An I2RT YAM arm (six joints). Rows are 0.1 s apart.
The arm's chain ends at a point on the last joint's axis. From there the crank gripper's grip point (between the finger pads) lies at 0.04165 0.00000 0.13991 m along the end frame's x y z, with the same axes.
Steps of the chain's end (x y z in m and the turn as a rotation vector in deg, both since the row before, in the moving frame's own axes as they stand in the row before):
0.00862, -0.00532, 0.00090, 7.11, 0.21, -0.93
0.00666, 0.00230, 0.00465, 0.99, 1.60, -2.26
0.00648, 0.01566, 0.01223, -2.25, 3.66, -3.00
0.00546, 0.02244, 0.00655, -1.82, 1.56, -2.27
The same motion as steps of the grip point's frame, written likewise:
0.00898, -0.02331, -0.00037, 7.11, 0.21, -0.93
0.01047, -0.00183, 0.00340, 0.99, 1.60, -2.26
0.01541, 0.01868, 0.00922, -2.25, 3.66, -3.00
0.00931, 0.02514, 0.00532, -1.82, 1.56, -2.27

